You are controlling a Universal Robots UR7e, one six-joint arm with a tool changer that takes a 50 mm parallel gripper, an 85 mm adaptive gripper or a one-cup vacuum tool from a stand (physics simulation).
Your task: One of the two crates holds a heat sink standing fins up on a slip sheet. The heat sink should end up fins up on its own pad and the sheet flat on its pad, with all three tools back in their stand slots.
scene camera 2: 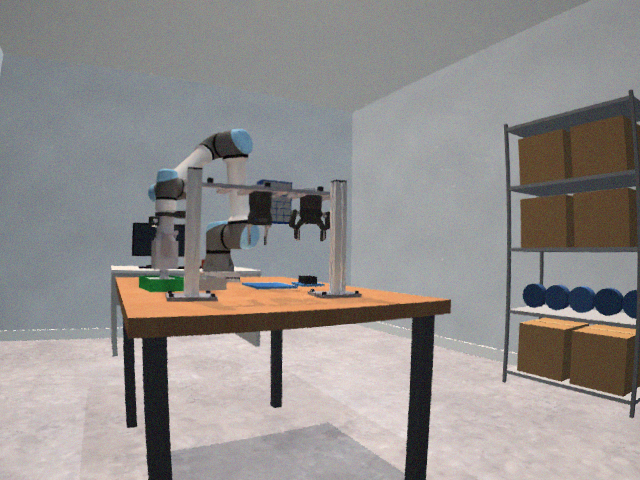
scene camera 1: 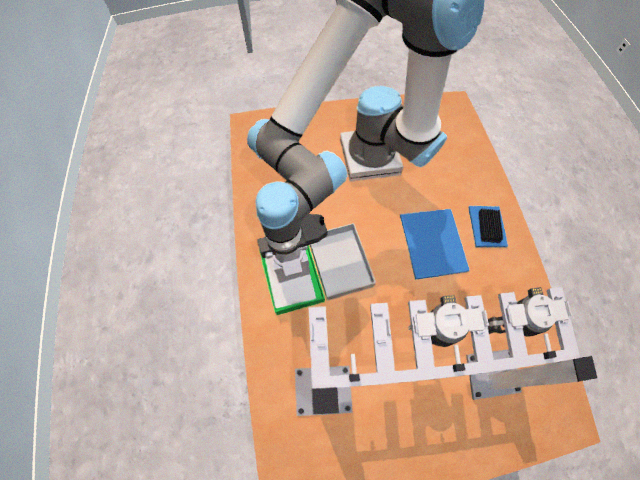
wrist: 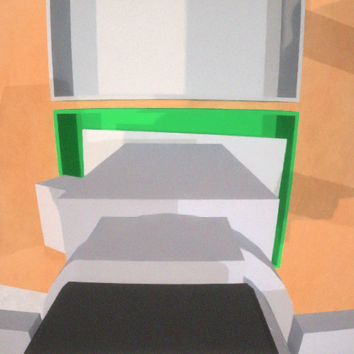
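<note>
My vacuum tool is on the arm over the green crate. The pale slip sheet is on its cup, raised off the crate floor and roughly level; in the wrist view it overlaps the right wall. The cup contact is hidden there. The black heat sink stands fins up on the small blue pad. The large blue pad is bare. The parallel gripper and adaptive gripper hang in the stand.
The grey crate stands empty right beside the green crate. The stand's left slot, between its first two arms, is empty. Stand posts rise at the table's near side. The robot's base is behind the crates and pads.
</note>
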